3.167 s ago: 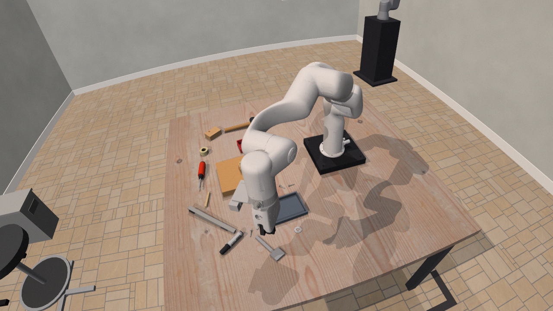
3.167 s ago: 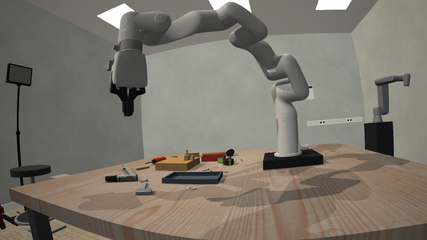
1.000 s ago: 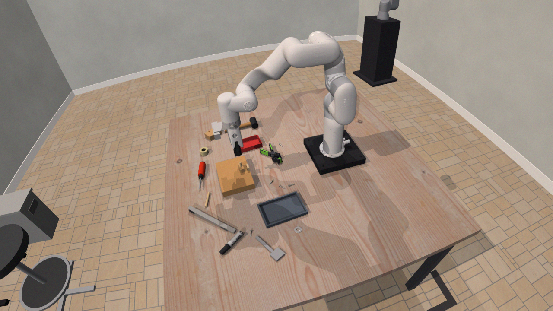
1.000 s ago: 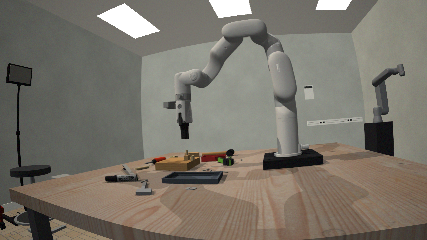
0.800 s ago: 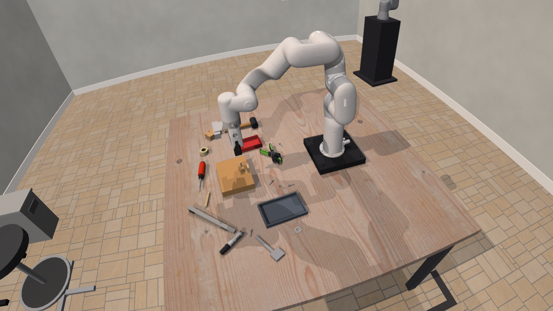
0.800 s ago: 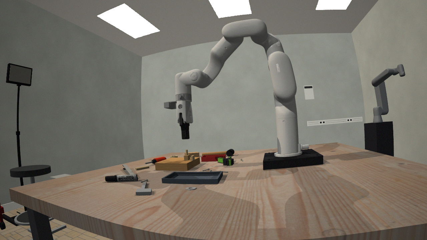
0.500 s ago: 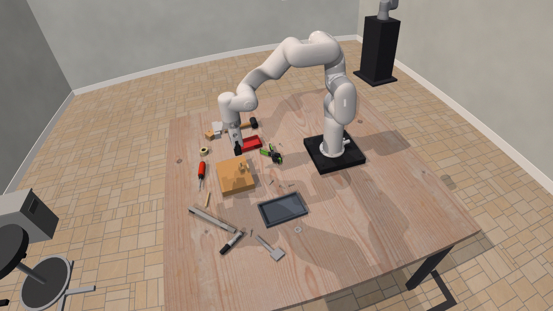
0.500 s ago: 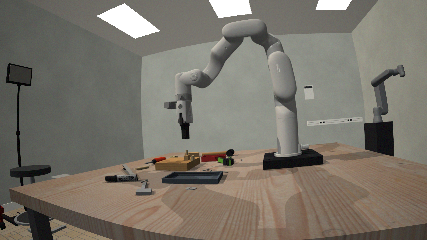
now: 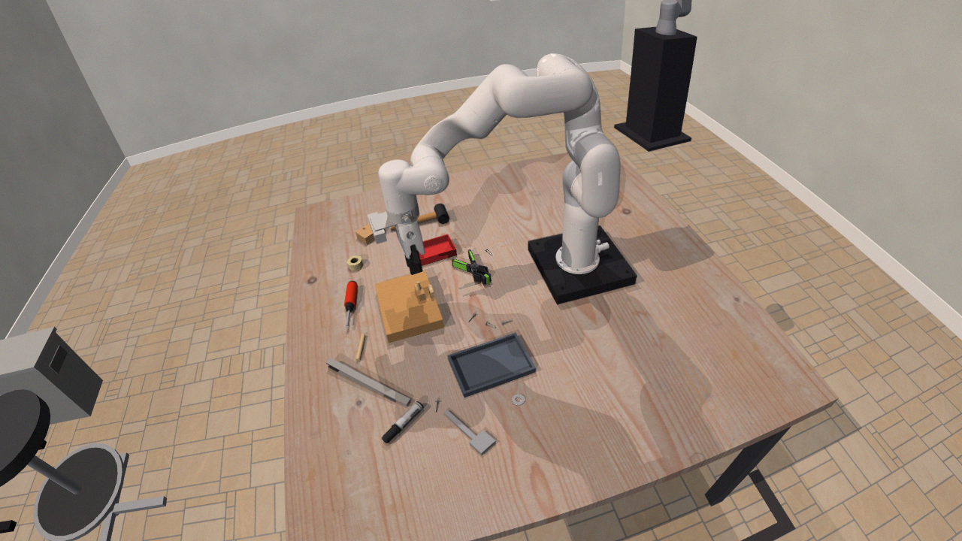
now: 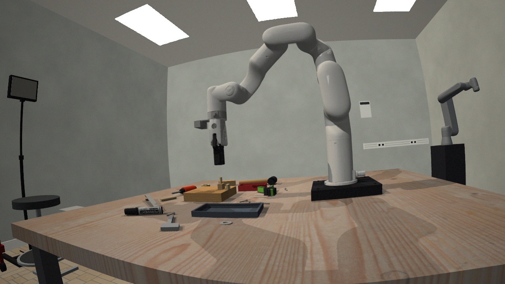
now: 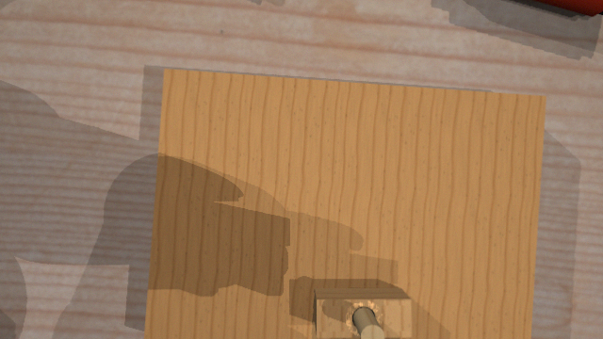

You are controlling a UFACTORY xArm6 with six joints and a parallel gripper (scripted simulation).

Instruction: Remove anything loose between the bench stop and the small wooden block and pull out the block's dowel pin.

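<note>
Right now my hand is 90 mm above the dowel pin. From my hand the other things lie so: small wooden block 110 mm below; then red tray 100 mm behind, 190 mm to the right, 140 mm below; then orange bench board 40 mm ahead, 10 mm to the left, 120 mm below.
</note>
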